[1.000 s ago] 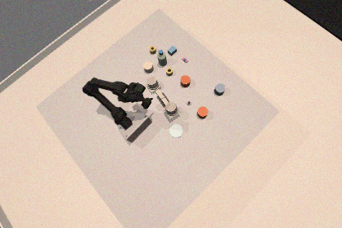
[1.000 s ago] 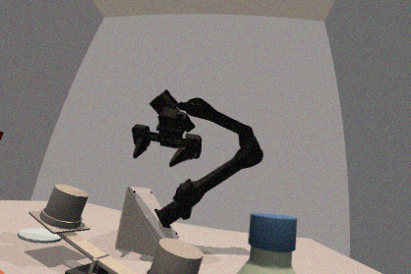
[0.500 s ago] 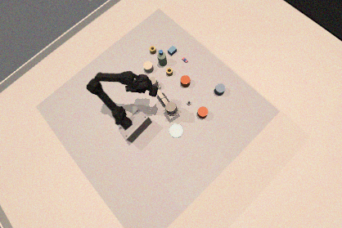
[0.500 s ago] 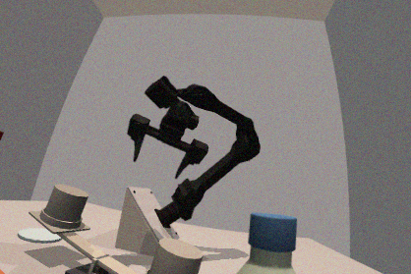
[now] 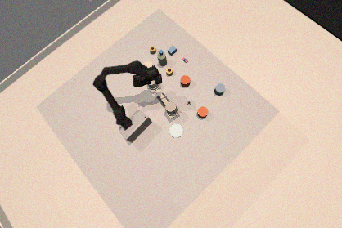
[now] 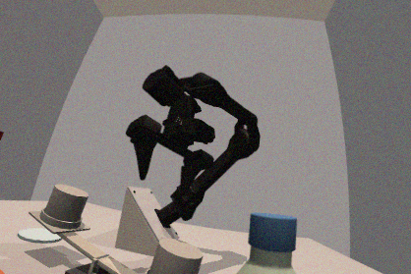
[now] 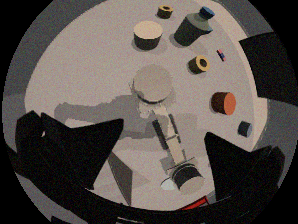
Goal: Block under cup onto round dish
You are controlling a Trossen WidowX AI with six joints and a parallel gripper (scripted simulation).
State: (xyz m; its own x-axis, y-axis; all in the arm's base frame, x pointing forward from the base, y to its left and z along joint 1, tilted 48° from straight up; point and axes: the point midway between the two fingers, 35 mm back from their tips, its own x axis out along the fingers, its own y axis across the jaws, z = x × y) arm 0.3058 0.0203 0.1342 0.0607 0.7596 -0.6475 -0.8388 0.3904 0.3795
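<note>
Right now the grey block is 20 mm ahead of my gripper tip, 50 mm to the left of it and 130 mm below it. The rest, counted from my gripper tip: grey cup: 10 mm ahead, 220 mm to the right, 60 mm below; then tan cup: 70 mm ahead, 200 mm to the left, 140 mm below; then round white dish: 50 mm behind, 330 mm to the right, 170 mm below.
</note>
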